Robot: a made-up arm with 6 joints. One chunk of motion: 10 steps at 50 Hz.
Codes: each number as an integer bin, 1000 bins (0 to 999) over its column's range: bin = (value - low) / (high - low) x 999, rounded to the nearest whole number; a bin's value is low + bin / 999 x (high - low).
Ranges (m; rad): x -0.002..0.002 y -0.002..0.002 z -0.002..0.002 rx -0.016..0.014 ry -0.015..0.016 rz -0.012..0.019
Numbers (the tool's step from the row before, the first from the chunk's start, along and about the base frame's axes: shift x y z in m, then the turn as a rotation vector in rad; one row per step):
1: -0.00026 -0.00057 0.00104 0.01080 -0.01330 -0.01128
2: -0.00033 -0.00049 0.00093 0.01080 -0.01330 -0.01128
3: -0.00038 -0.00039 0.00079 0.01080 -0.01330 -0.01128
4: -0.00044 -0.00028 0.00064 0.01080 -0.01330 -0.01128
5: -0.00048 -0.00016 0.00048 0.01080 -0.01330 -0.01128
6: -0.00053 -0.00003 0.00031 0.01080 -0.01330 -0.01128
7: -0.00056 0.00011 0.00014 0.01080 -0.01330 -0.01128
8: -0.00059 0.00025 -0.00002 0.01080 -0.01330 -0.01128
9: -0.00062 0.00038 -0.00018 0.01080 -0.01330 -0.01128
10: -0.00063 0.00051 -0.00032 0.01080 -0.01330 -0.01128
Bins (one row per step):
1: 435 357 759 892 55 23
2: 417 377 732 892 55 23
3: 405 402 697 892 55 23
4: 390 430 659 892 55 23
5: 380 460 619 892 55 23
6: 367 492 577 892 55 23
7: 360 527 534 892 55 23
8: 352 562 495 892 55 23
9: 345 594 455 892 55 23
10: 342 627 420 892 55 23

